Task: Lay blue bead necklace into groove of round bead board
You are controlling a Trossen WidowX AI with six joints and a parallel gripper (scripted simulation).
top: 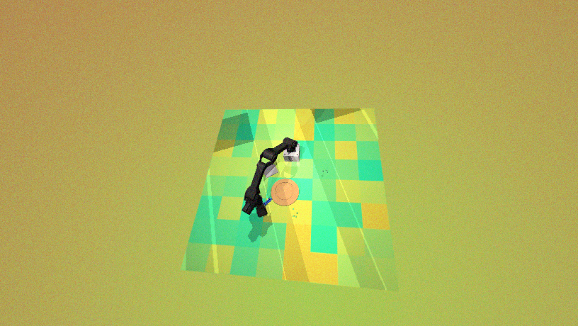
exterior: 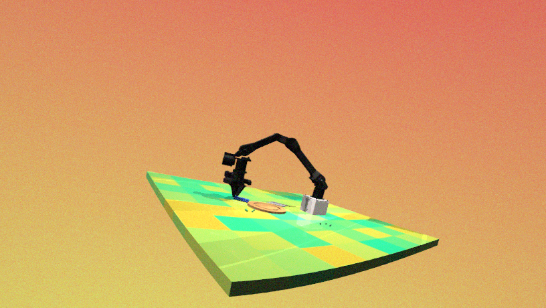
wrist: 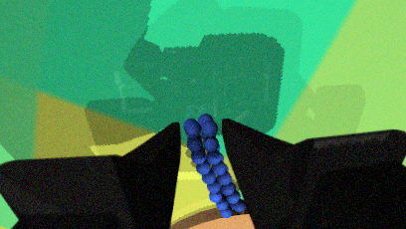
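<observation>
Now: gripper tip 9 cm past the round bead board and 16 cm to the right of it. Round my gripper tip: flat grey piece: 27 cm behind, 6 cm to the left, 1 cm below.
</observation>
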